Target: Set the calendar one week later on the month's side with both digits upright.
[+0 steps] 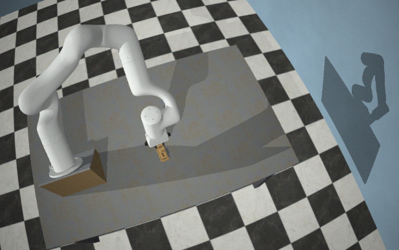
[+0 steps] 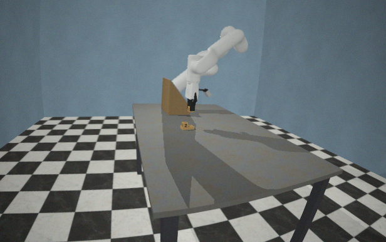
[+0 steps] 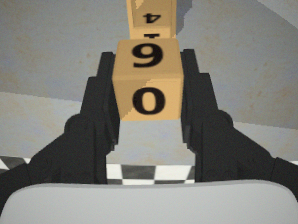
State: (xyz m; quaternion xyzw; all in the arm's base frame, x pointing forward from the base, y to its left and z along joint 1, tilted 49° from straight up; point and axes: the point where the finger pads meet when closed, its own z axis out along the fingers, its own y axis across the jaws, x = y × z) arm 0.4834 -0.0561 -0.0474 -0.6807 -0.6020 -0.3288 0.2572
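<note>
My gripper is now 130 mm above the tray and 20 mm to the left of it.
</note>
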